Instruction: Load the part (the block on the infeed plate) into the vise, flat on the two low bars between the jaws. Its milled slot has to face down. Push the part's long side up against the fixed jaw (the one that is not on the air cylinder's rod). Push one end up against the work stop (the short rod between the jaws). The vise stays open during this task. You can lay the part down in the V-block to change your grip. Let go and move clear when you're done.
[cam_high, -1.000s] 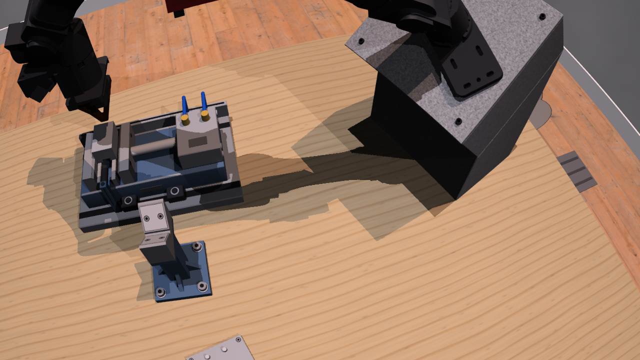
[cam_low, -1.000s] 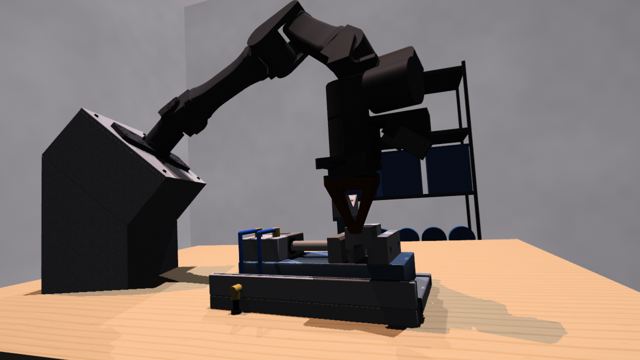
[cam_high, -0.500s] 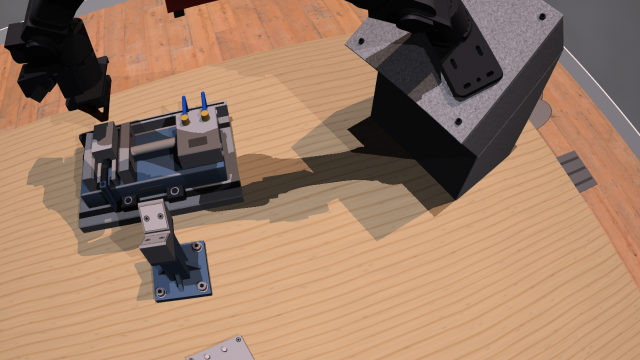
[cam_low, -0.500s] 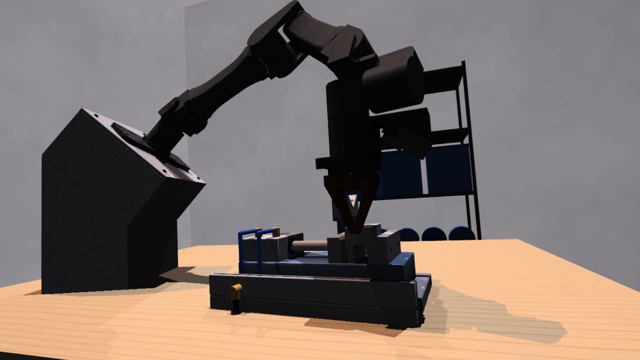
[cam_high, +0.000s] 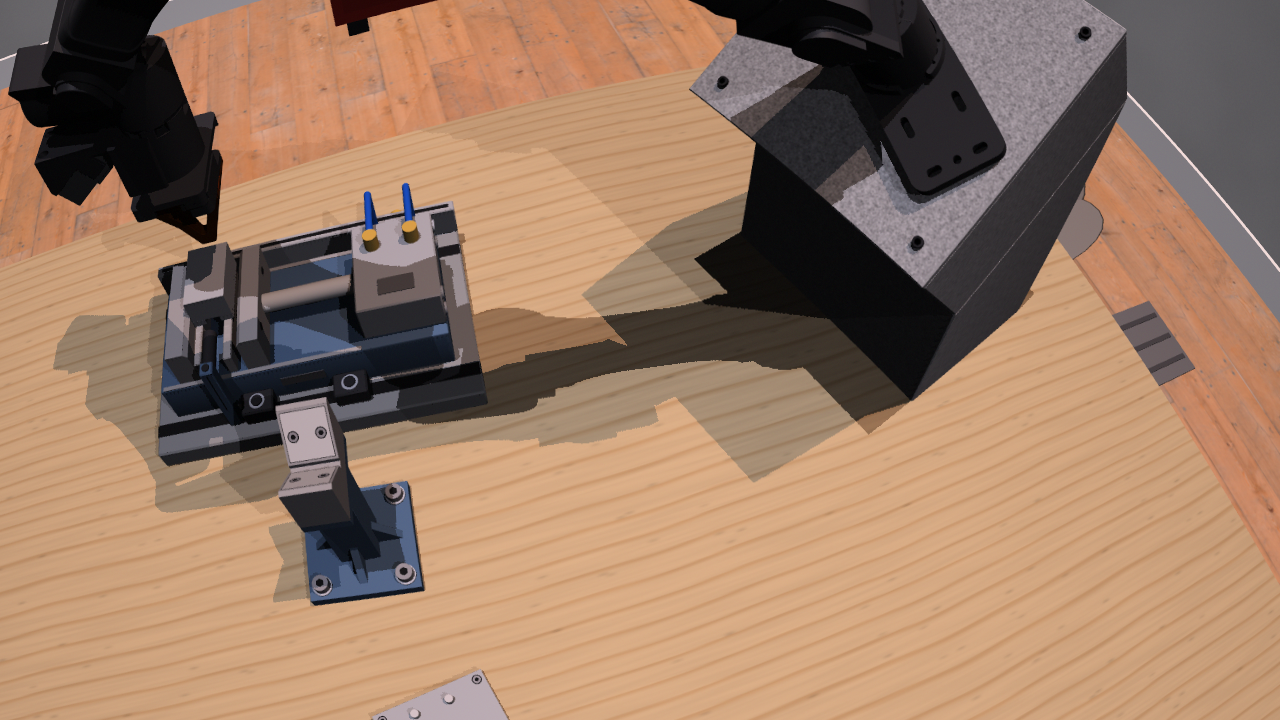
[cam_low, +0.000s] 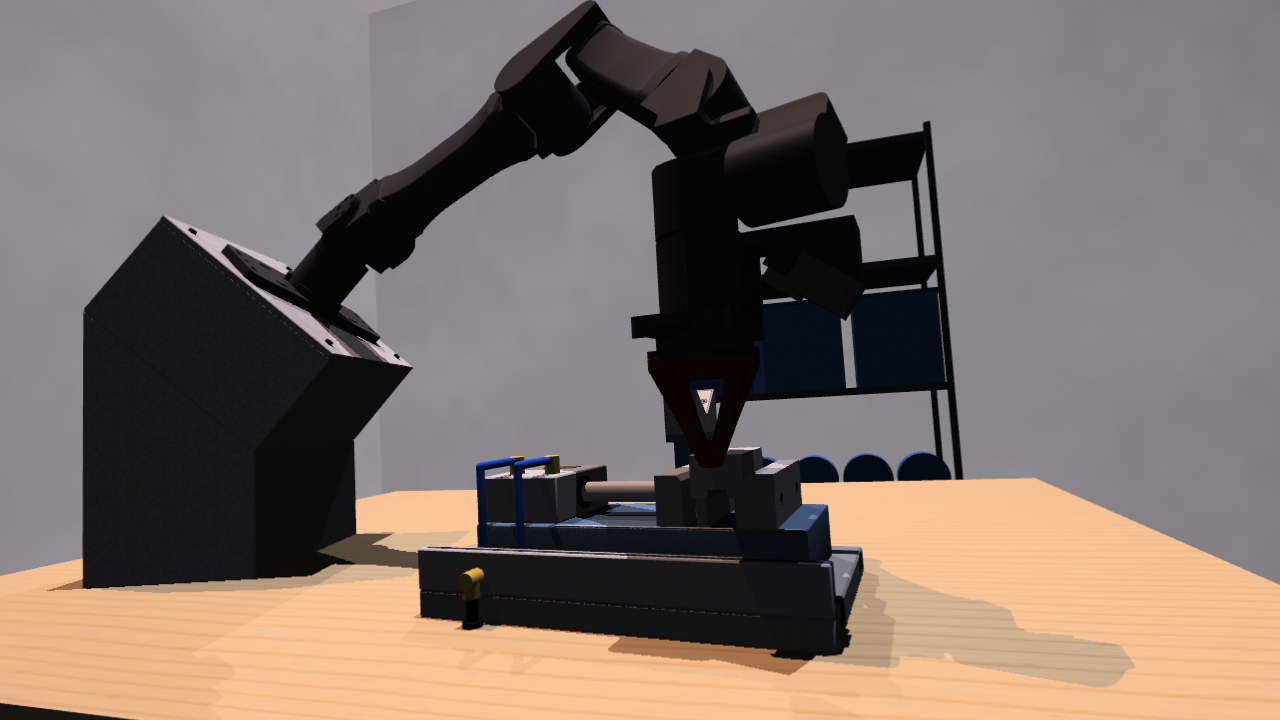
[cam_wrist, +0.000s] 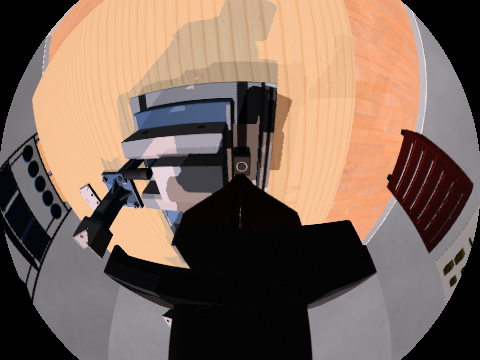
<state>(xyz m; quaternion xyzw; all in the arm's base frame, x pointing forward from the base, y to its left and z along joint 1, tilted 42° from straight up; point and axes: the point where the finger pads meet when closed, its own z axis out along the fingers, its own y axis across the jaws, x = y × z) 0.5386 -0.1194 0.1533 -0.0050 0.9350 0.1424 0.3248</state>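
Right now the grey part is 4 cm to the left of my hand, 2 cm below it and 1 cm behind it. Round my hand: moving jaw (6 cm to the left, 5 cm behind, 3 cm below); then work stop rod (11 cm to the left, 2 cm below, 2 cm behind); then fixed jaw (7 cm to the left, 3 cm below, 2 cm ahead).
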